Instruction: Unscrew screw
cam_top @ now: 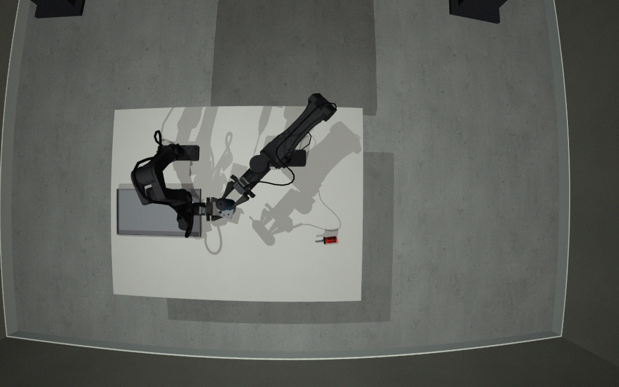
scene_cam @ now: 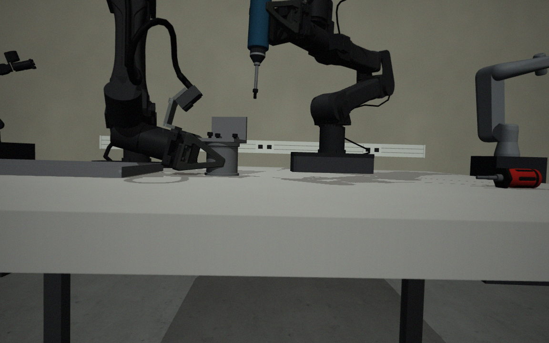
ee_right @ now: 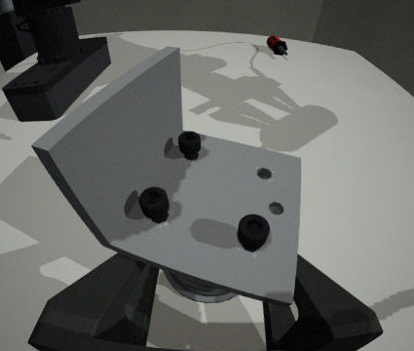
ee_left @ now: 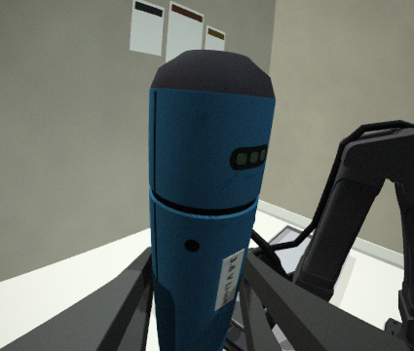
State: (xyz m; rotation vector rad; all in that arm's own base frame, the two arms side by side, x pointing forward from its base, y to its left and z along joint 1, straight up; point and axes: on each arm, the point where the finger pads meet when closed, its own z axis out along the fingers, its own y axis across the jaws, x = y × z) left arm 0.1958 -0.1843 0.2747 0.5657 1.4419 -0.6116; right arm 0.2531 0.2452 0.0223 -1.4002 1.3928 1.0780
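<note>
The joint module lies right at my right hand. Also, from my right hand: flat grey plate (4 cm ahead, 34 cm to the right, 2 cm below); grey l-shaped bracket (5 cm above); screwdriver bit (3 cm behind, 6 cm to the left, 16 cm above).
</note>
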